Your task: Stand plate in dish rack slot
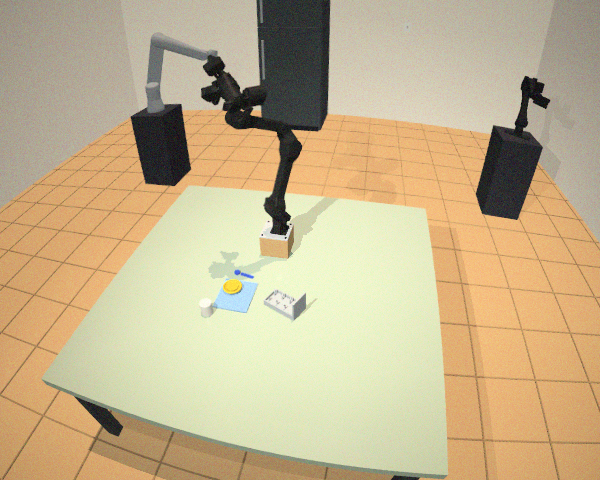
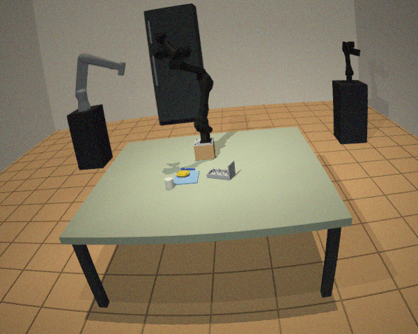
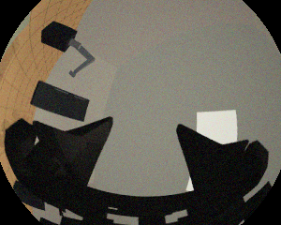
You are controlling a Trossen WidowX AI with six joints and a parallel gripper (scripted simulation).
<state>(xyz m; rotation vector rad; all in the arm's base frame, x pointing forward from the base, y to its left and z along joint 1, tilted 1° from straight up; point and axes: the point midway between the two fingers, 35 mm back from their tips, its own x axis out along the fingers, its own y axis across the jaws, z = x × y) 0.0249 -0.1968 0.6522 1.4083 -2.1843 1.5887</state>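
Right now my gripper tip is 75 cm above the yellow plate, 28 cm short of it and 10 cm to the right of it. Round my gripper tip: white cup 74 cm below, 41 cm ahead, 5 cm to the left; dish rack 75 cm below, 31 cm to the left, 31 cm ahead; blue mat 77 cm below, 30 cm ahead, 12 cm to the left.
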